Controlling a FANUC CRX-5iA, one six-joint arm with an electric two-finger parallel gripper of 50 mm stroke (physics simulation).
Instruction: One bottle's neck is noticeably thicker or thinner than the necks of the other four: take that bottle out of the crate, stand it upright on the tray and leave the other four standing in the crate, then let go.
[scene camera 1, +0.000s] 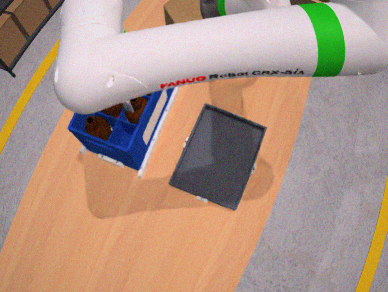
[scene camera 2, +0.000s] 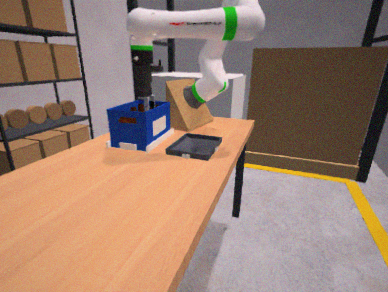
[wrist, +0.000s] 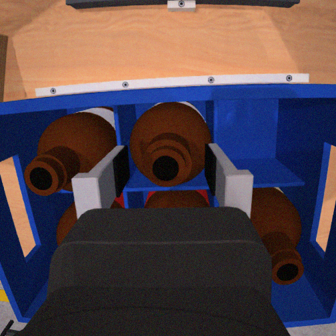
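Where they show: gripper, fingertip midpoint: (scene camera 1: 135, 100) (scene camera 2: 149, 109); arm's base at its link origin: (scene camera 1: 216, 6) (scene camera 2: 191, 97).
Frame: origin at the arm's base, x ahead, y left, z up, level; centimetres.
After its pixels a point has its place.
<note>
The blue crate (scene camera 1: 107, 147) {x 53.2, y 2.1, z -4.4 cm} (scene camera 2: 127, 131) {x 54.0, y 0.6, z -8.0 cm} (wrist: 150, 97) holds five brown bottles; its upper right compartment in the wrist view is empty. The upper middle bottle (wrist: 170, 120) stands under my gripper, and its neck looks somewhat wider than that of the lower right bottle (wrist: 272, 215). The upper left bottle (wrist: 75, 135) shows its whole mouth. The lower left and lower middle bottles are mostly hidden by my gripper. My gripper (scene camera 2: 148, 103) {x 40.0, y 1.7, z -0.6 cm} (wrist: 166, 160) is open and empty, its fingers either side of the upper middle neck. The dark grey tray (scene camera 1: 220, 150) {x 34.3, y 24.0, z -15.9 cm} (scene camera 2: 195, 145) {x 34.5, y 23.9, z -15.8 cm} holds no bottle.
White strips edge the crate's base, and small white clips hold the tray on the wooden table (scene camera 1: 165, 240) {x 63.5, y 26.4, z -16.4 cm} (scene camera 2: 90, 210) {x 92.3, y 25.9, z -16.4 cm}. A brown slanted box (scene camera 2: 180, 100) {x 11.9, y -0.1, z -0.1 cm} stands behind them. The arm covers the far part of the crate in scene camera 1. Shelves stand at the left.
</note>
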